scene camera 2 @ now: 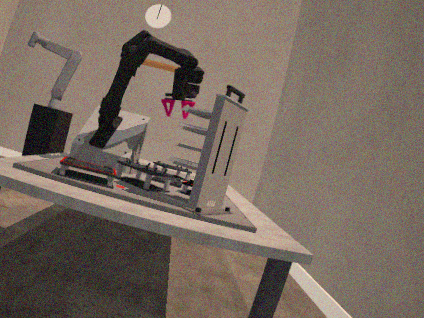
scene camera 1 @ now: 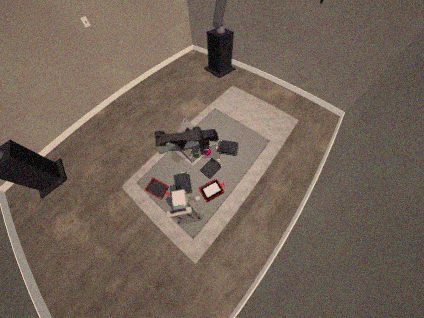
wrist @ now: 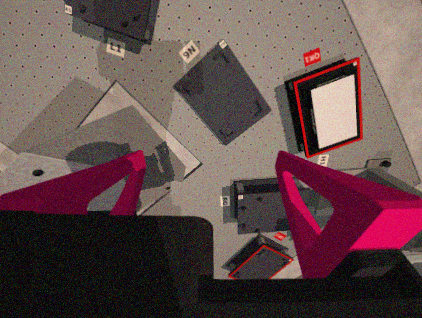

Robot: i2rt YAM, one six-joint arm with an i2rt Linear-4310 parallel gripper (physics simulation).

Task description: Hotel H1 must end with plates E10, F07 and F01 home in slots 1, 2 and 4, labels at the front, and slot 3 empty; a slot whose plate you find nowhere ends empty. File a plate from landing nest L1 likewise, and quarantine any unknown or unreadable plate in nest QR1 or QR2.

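Frame: origin at the arm's base, x down, y ahead, z right, level; centimetres.
Seen in the pictures: gripper, fingertip midpoint: (scene camera 2: 176,117) (scene camera 1: 207,149) (wrist: 210,158); arm's base at its link origin: (scene camera 2: 106,131).
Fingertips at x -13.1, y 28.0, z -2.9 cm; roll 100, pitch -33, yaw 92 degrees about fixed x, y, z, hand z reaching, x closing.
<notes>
Offsets run from my fingertips to a thing's top centre. "spot": to the spot under its first point.
My gripper (scene camera 1: 207,152) (scene camera 2: 177,116) (wrist: 210,158) is open and empty, high above the board, beside the hotel's upper shelves in scene camera 2. Hotel H1 (scene camera 2: 225,185) stands upright; its slot contents are unclear. A white rectangle @(spot: dx -1.3, dy +15.1, dz +36.4 cm) (scene camera 1: 179,197) shows at its top. A white plate @(dx +21.7, dy +19.7, dz +14.1 cm) (scene camera 1: 212,189) (wrist: 336,112) lies in red-rimmed nest QR1 @(dx +22.5, dy +19.7, dz +14.1 cm) (wrist: 301,120). Landing nest L1 @(dx +21.1, dy -0.1, dz -24.1 cm) (scene camera 1: 227,147) (wrist: 112,15) is dark, partly cut off in the wrist view; no plate shows on its visible part. Red-rimmed nest QR2 @(dx +22.5, dy -12.4, dz +48.0 cm) (scene camera 1: 157,188) (scene camera 2: 87,166) (wrist: 260,262) shows no plate. Plate labels are unreadable.
Dark nest N6 @(dx +25.3, dy +3.7, dz +1.0 cm) (scene camera 1: 210,168) (wrist: 222,95) lies between L1 and QR1. Dark nest RG @(dx +19.5, dy -0.3, dz +28.5 cm) (scene camera 1: 183,182) (wrist: 257,210) lies near the hotel, partly behind a finger in the wrist view. The arm's pale base (scene camera 2: 120,131) stands at the board's edge. Another arm (scene camera 2: 65,75) stands on a dark pedestal beyond.
</notes>
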